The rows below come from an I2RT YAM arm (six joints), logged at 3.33 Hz.
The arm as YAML. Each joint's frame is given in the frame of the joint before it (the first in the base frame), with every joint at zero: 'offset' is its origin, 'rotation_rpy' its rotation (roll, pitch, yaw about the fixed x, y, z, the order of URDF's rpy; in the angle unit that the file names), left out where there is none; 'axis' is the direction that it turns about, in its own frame. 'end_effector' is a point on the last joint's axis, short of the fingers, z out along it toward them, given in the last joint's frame.
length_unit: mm
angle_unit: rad
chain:
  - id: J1
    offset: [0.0, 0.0, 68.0]
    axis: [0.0, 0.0, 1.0]
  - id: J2
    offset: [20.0, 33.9, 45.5]
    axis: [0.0, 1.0, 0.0]
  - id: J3
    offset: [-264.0, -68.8, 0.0]
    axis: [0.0, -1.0, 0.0]
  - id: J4
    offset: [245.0, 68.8, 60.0]
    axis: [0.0, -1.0, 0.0]
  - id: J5
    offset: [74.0, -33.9, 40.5]
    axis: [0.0, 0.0, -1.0]
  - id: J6
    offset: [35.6, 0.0, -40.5]
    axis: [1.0, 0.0, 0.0]
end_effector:
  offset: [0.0, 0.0, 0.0]
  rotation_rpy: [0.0, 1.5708, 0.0]
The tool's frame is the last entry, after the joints.
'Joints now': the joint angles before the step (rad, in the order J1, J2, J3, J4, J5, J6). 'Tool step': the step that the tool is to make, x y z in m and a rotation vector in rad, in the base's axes. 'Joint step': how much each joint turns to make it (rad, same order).
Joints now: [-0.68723 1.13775 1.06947 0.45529 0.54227 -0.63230]
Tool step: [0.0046 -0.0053 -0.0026 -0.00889 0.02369 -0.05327]
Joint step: [0.00021 0.02936 0.00245 0.03993 0.04101 -0.04816]
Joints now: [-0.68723 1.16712 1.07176 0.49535 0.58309 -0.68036]
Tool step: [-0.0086 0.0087 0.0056 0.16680 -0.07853 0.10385]
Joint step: [-0.00024 -0.05297 0.06152 -0.28734 -0.04412 0.23886]
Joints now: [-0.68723 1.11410 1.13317 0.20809 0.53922 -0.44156]
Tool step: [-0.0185 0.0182 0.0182 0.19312 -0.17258 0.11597]
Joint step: [0.00000 -0.06386 0.10688 -0.31111 -0.07478 0.31243]
